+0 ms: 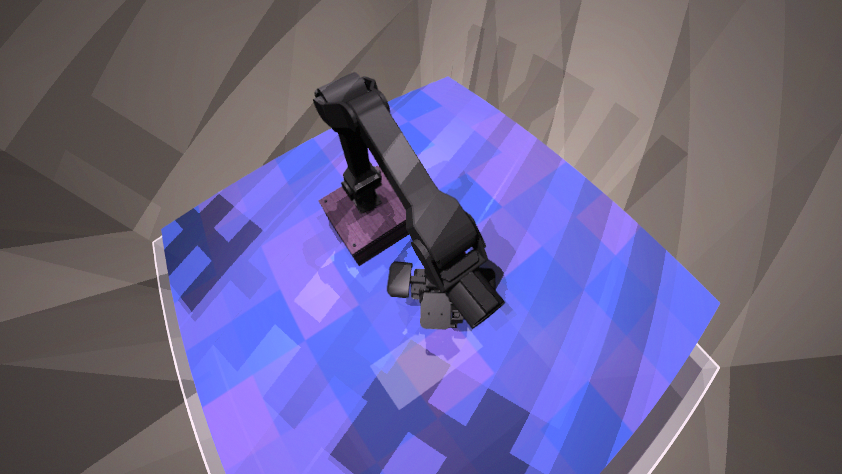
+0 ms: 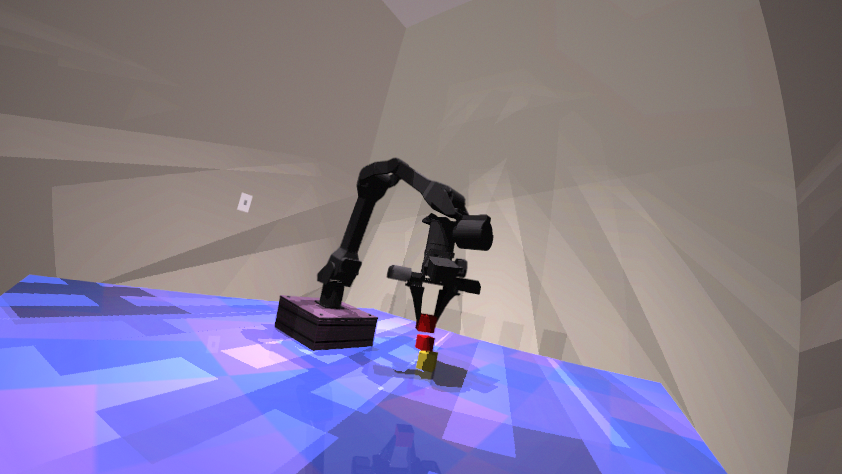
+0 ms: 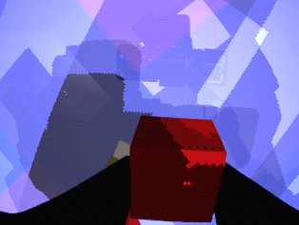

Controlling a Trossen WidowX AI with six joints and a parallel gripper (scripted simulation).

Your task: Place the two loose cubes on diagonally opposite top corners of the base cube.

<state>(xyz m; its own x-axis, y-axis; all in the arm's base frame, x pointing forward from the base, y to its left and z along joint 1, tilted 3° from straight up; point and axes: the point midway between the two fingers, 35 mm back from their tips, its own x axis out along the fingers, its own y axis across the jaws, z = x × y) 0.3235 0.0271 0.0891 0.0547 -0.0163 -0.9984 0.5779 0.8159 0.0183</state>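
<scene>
The yellow cube is 5 cm behind my gripper tip, 9 cm to the left of it and 10 cm below it. Also, from my gripper tip: red cube right at my gripper tip.
</scene>
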